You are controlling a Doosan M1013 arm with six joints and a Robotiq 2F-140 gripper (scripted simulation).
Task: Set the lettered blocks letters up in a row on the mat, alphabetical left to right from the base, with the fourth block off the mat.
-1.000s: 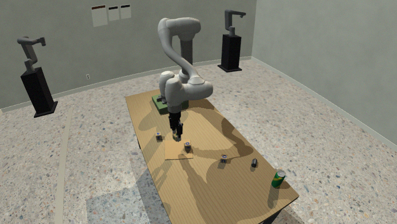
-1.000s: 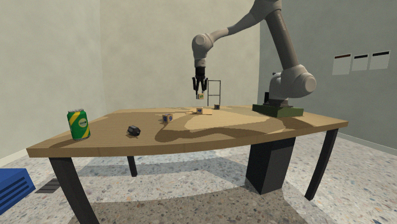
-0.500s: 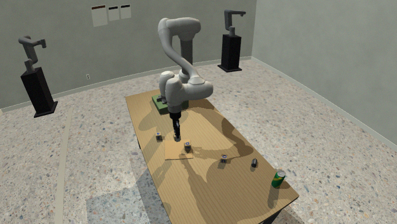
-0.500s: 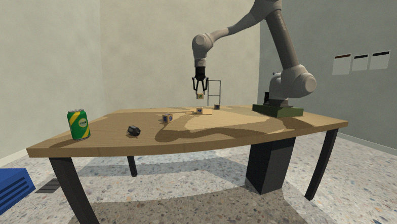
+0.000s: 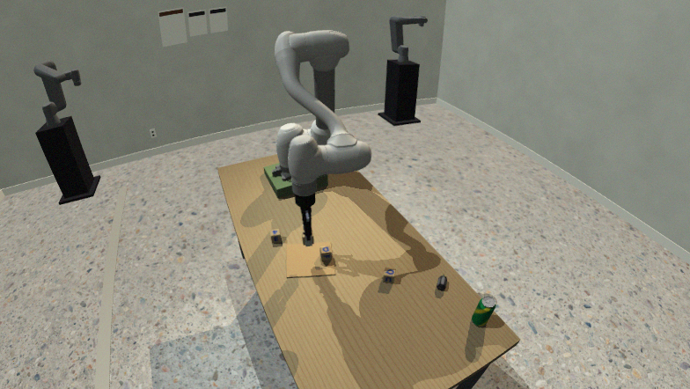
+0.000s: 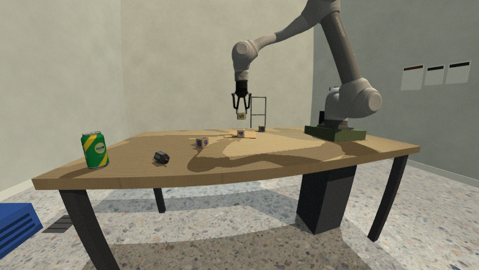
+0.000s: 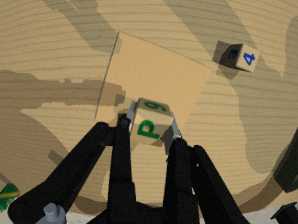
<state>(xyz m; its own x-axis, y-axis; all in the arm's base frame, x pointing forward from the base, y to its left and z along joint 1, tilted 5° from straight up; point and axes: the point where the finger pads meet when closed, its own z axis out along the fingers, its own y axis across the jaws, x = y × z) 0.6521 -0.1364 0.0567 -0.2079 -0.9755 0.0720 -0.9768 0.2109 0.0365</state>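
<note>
My hand is 130 mm above the tan mat. The rest, counted from my hand: D block: 20 mm ahead, 70 mm to the left, 110 mm below; blue-lettered block: 240 mm ahead, 250 mm to the left, 110 mm below; black object: 360 mm ahead, 440 mm to the left, 120 mm below.
</note>
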